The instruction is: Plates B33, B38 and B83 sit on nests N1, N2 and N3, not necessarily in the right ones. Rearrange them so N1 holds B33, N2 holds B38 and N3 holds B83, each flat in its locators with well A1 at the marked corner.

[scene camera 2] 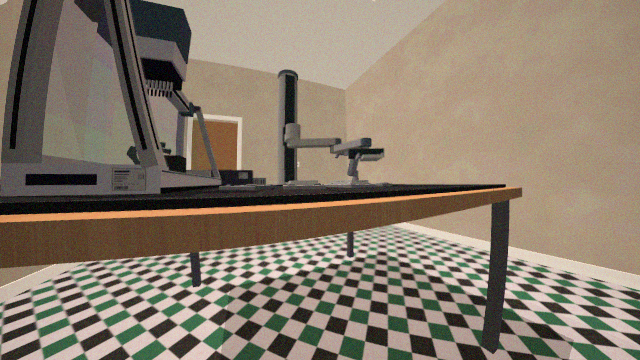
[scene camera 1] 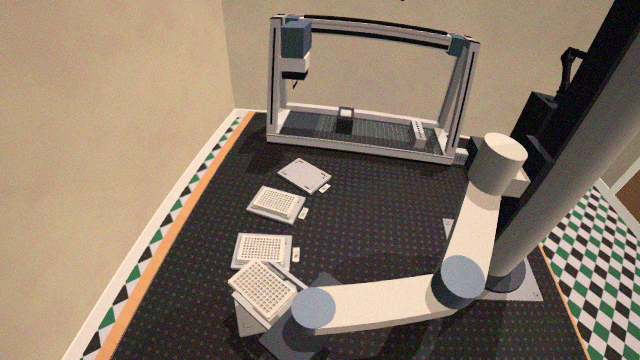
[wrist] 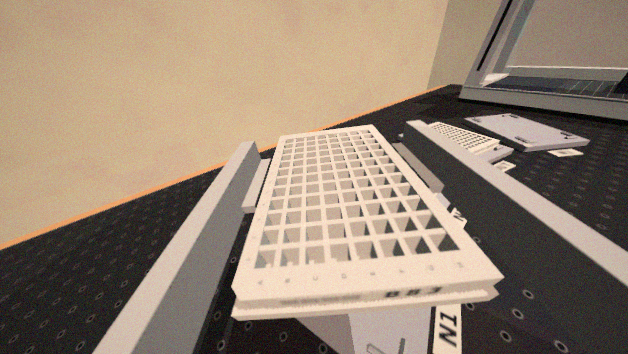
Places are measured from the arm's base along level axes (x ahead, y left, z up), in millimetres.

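Pixels of known places: gripper, fingertip midpoint: (scene camera 2: 371,154) (scene camera 1: 252,278) (wrist: 329,144).
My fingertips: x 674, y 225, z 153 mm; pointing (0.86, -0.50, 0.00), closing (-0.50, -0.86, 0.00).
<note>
Ahead of a thing's pixels: the offset from my fingertips to its middle. "spot": to the spot under its first point.
My gripper (scene camera 1: 269,292) (scene camera 2: 372,155) (wrist: 329,144) is shut on plate B83, gripping its long sides. Plate B83 {dy +12, dx -21, dz -12 mm} (scene camera 1: 262,286) (wrist: 345,200) is held level above nest N1 {dy +10, dx -20, dz -132 mm} (scene camera 1: 249,322) (wrist: 392,330), clear of it and turned relative to it. Its B83 print faces the wrist camera. A plate {dy -148, dx +38, dz -121 mm} (scene camera 1: 261,248) sits on the second nest {spot: dy -174, dx -34, dz -128 mm} (scene camera 1: 288,247), presumably N2, mostly hidden behind my finger in the wrist view. Another plate {dy -336, dx +44, dz -121 mm} (scene camera 1: 276,201) (wrist: 462,136) sits on the third nest {spot: dy -293, dx -30, dz -130 mm} (scene camera 1: 295,216) (wrist: 502,152), presumably N3. The names on these two plates are not readable.
A fourth nest {dy -497, dx -20, dz -132 mm} (scene camera 1: 304,175) (wrist: 525,131) without a plate lies beyond the third. A gantry machine (scene camera 1: 360,148) (scene camera 2: 75,175) (wrist: 545,102) stands at the back. The arm's column (scene camera 1: 565,165) (scene camera 2: 288,125) stands at the right in scene camera 1. The wall borders the left side.
</note>
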